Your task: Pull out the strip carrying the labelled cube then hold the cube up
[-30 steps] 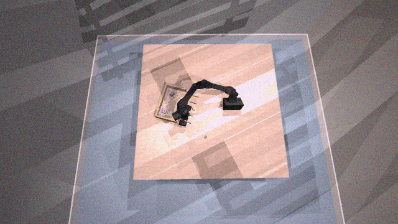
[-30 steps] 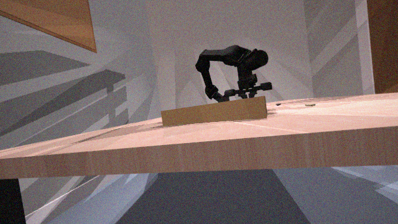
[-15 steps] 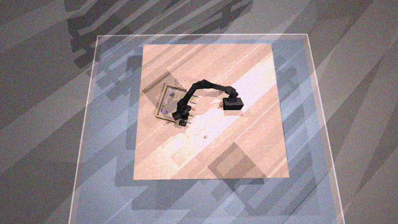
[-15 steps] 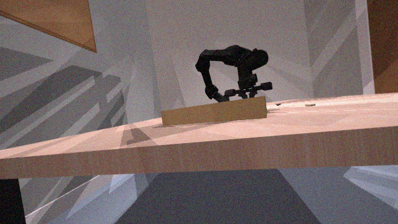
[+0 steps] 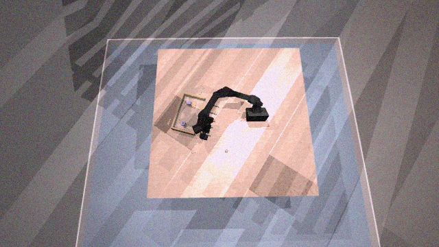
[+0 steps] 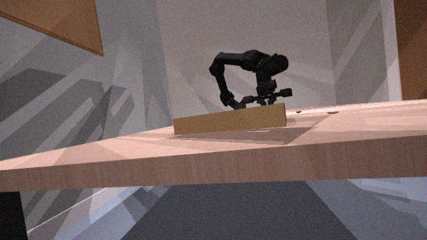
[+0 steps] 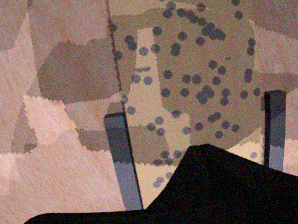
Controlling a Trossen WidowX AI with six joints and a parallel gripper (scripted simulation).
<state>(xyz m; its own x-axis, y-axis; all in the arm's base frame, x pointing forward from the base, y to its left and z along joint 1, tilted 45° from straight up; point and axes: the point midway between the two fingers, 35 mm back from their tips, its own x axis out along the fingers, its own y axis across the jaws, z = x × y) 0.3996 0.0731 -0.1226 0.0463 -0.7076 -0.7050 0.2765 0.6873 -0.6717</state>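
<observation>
Right now my gripper tip is 9 cm short of the strip and 3 cm to the left of it.
</observation>
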